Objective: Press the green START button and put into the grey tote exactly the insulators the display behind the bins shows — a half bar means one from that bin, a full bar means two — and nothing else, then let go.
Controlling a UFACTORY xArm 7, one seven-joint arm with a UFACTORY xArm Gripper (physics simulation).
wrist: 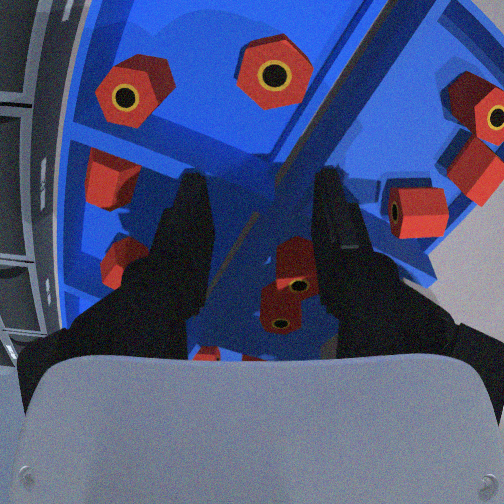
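Observation:
In the wrist view I look down into blue bins [220, 125] holding red hexagonal insulators with brass-ringed holes. Two stand upright in the far compartment, one on the left [132, 90] and one further right [274, 72]. Others lie in the left compartment [109, 177] and in the right bin [419, 212]. My gripper [262, 200] is open and empty, its black fingers spread above the bin dividers. Two insulators [295, 272] [280, 310] sit below, between the fingers and nearer the right one. The button, the display and the grey tote are out of view.
A dark grey framed structure [25, 200] runs along the left edge beside the bins. A pale surface [470, 270] shows at the right past the bin's corner. My grey wrist housing [255, 430] fills the bottom of the view.

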